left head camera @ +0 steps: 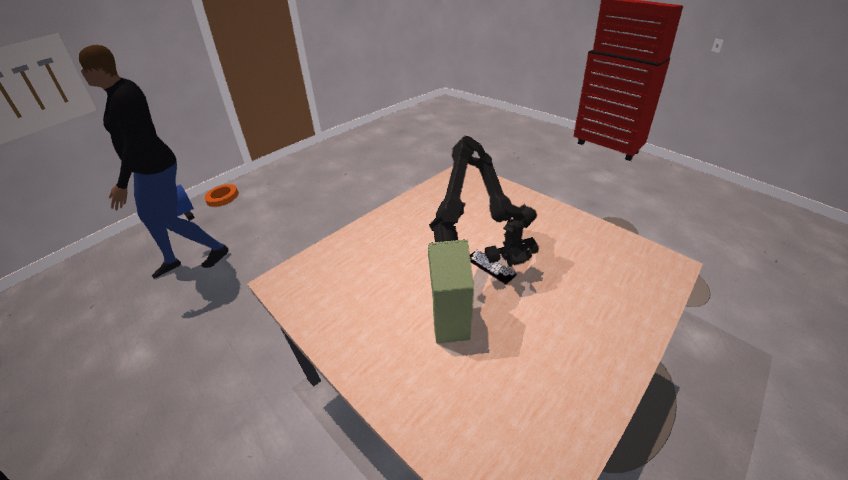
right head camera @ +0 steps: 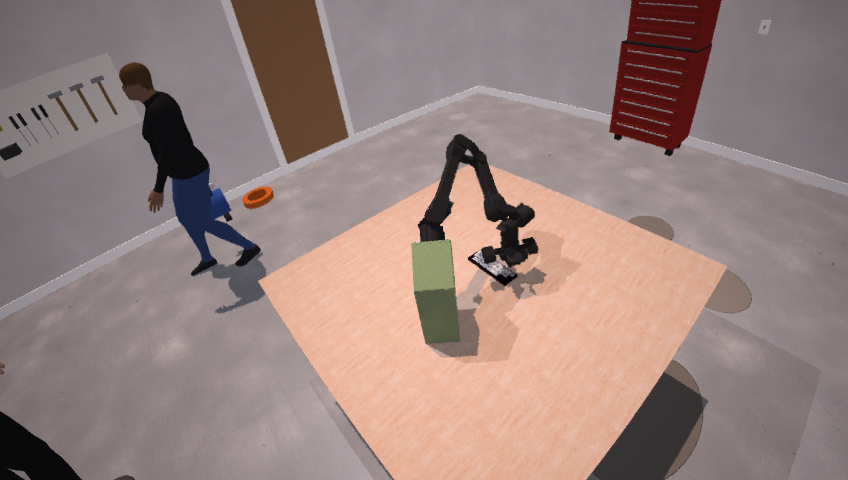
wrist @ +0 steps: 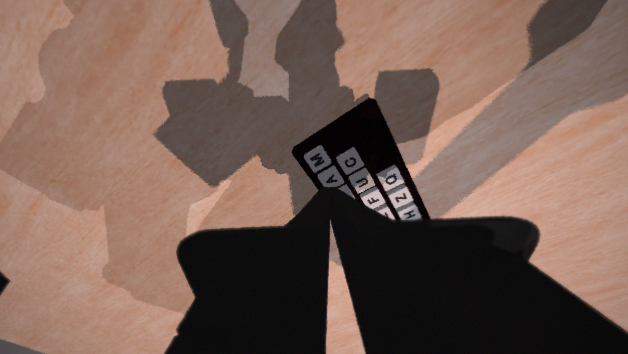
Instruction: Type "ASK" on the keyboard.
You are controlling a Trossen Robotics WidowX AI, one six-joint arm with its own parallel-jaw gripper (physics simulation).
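Note:
A small black keyboard with pale keys lies on the table beside the green block. In the wrist view its letters appear rotated. The A key shows just above the fingertips, below the M key. The C key, U key, F key, Q key, Z key and H key also show. I cannot make out S or K; the fingers hide part of the keyboard. My gripper is shut and empty, pointing down over the keyboard.
A tall green block stands on the wooden table, close to the keyboard and the arm's base. A person walks on the floor beyond the table's left side. A red tool cabinet stands at the back right.

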